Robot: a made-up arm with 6 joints.
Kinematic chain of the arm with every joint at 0, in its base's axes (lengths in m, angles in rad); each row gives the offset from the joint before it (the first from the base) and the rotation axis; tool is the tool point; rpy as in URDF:
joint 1: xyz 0 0 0.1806 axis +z
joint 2: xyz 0 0 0 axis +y
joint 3: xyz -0.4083 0 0.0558 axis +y
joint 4: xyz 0.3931 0 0.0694 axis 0.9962 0 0.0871
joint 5: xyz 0 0 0 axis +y
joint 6: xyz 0.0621 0 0.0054 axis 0.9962 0 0.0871
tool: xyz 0 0 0 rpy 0 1.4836 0
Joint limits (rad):
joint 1: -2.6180..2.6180
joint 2: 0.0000..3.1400
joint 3: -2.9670..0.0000
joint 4: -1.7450..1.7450
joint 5: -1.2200..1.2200
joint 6: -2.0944..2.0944
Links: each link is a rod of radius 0.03 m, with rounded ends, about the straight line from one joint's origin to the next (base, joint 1, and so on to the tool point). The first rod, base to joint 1, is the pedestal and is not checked.
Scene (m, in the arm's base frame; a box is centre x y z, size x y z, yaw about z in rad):
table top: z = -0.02
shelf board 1: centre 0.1 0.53 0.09 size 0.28 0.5 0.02 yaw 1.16
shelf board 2: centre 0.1 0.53 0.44 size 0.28 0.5 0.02 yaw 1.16
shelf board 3: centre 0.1 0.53 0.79 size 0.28 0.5 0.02 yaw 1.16
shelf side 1: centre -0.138 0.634 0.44 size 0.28 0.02 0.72 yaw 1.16
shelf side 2: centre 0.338 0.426 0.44 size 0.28 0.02 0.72 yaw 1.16
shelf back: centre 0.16 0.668 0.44 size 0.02 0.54 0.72 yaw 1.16
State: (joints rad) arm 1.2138 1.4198 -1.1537 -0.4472 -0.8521 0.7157
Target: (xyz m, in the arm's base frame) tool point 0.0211 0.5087 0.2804
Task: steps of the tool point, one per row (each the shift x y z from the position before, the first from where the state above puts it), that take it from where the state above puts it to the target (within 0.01 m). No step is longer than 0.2 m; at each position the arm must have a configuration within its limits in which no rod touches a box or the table.
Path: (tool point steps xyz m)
1: -0.0318 -0.0709 0.0071
2: -0.0293 -0.0693 -0.0071
3: -0.0647 0.0559 -0.1615
4: -0.0771 -0.0310 -0.1486
5: 0.0333 0.1073 0.0083
6: 0.0562 0.0981 -0.0083

